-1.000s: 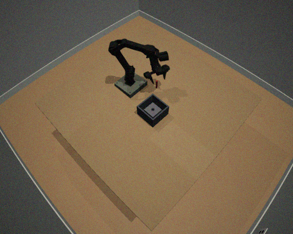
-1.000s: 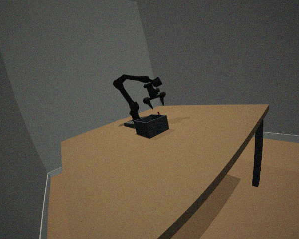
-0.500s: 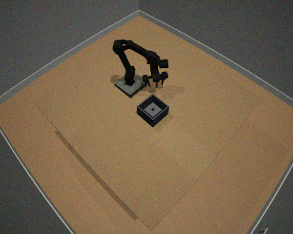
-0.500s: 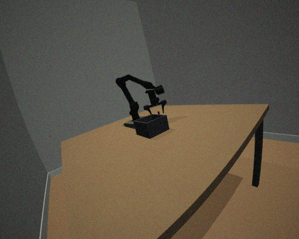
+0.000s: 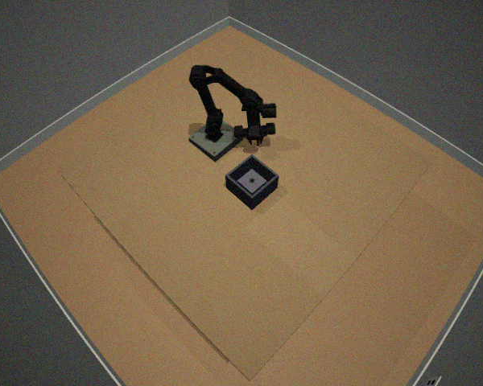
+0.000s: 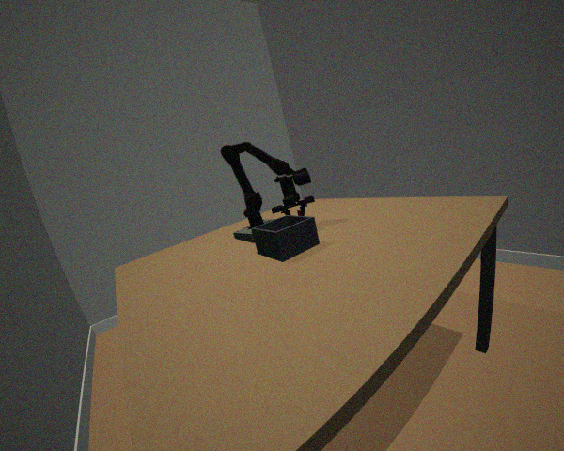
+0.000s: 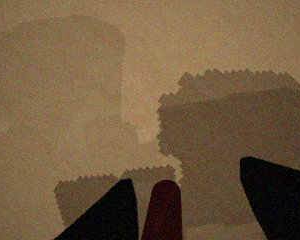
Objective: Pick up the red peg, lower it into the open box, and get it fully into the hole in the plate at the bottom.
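Right now my gripper tip is 20 cm to the left of the grey plate, 12 cm short of it and 2 cm below it. Also, from my gripper tip: dark box: 20 cm to the right, 12 cm ahead; then red peg: 2 cm to the left, 2 cm above.
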